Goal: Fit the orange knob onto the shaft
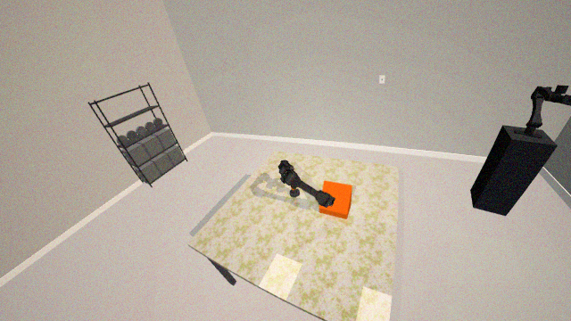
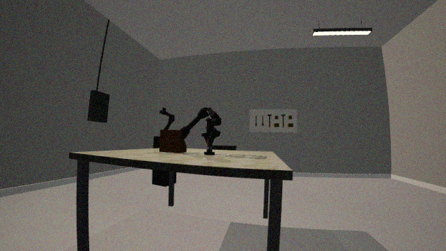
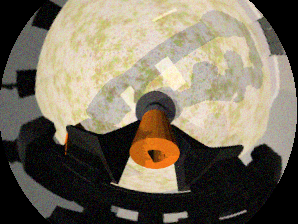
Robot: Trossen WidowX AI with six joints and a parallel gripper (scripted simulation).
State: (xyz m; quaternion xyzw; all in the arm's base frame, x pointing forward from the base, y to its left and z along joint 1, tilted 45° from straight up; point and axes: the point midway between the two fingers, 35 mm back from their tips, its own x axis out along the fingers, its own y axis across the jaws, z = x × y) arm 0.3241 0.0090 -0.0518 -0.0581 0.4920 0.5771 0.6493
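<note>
Now: gripper tip 20 mm below the orange knob. Round my gripper tip: dark pedestal 40 mm below.
</note>
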